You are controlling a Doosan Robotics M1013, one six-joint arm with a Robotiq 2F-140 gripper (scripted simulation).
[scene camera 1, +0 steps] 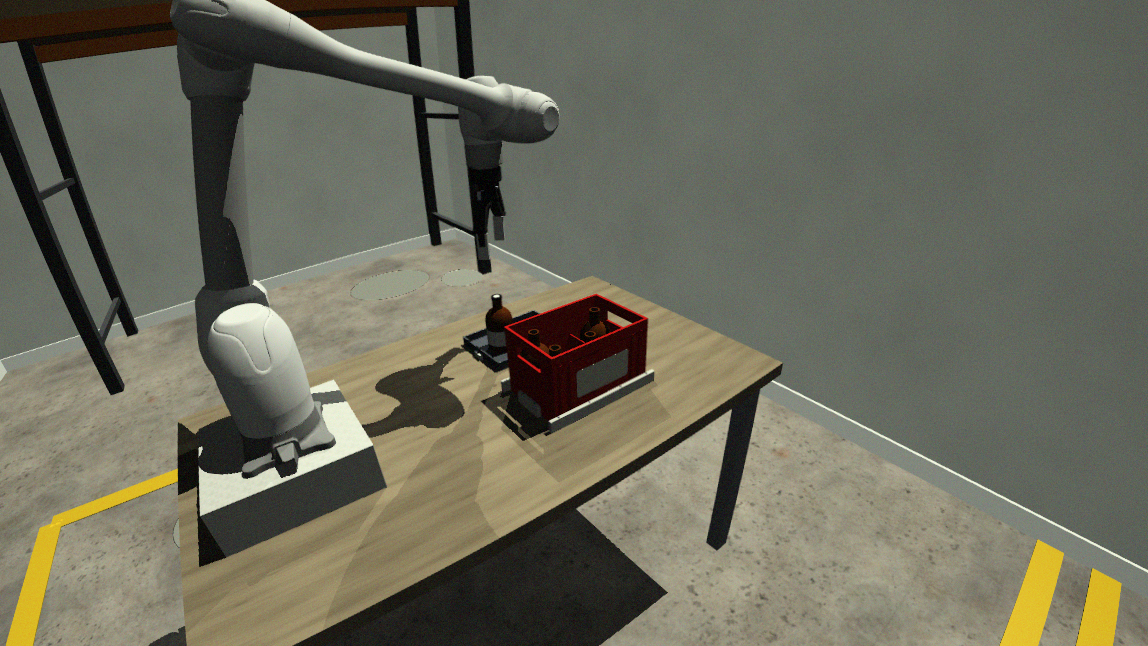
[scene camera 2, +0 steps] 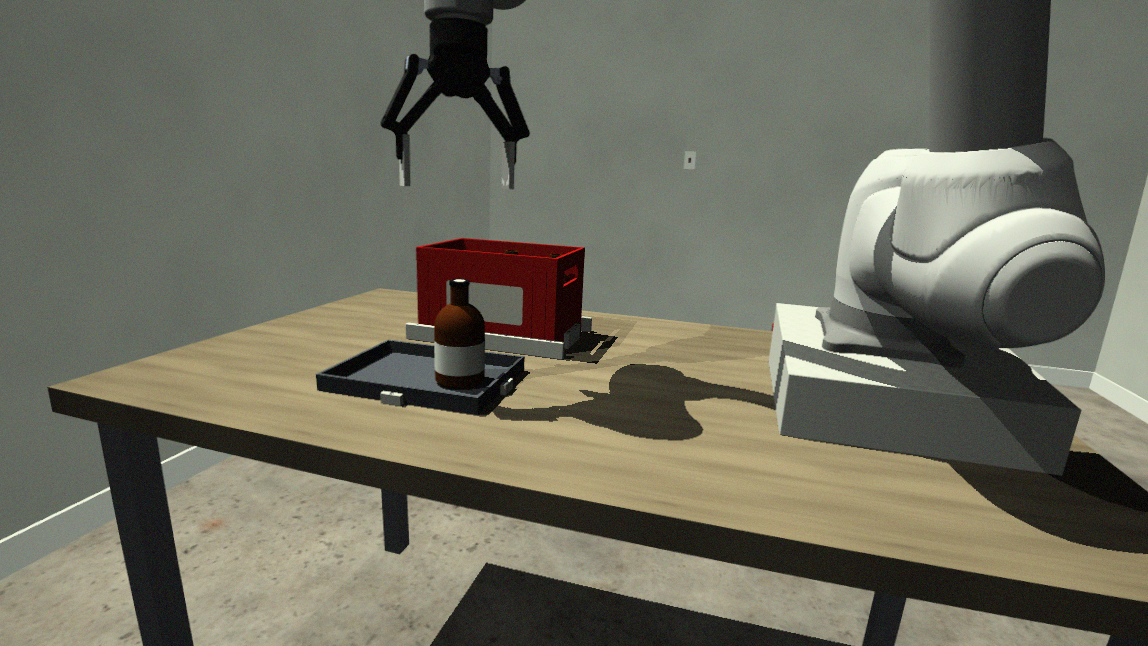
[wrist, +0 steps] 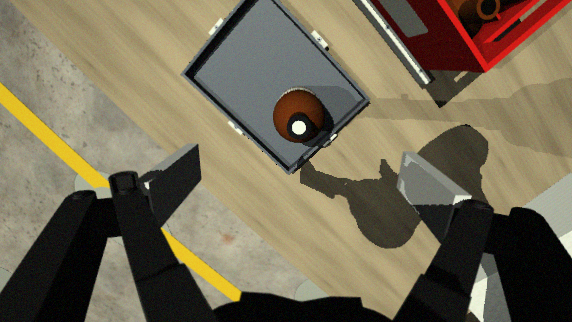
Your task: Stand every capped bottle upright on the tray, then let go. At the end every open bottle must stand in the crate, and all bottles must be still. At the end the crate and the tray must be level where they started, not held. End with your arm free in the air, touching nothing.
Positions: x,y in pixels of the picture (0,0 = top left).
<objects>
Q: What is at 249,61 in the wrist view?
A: A dark grey tray.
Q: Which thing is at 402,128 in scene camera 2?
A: My gripper.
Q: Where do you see a dark grey tray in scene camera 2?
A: At 407,368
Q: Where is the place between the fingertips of my gripper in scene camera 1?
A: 492,249
</objects>
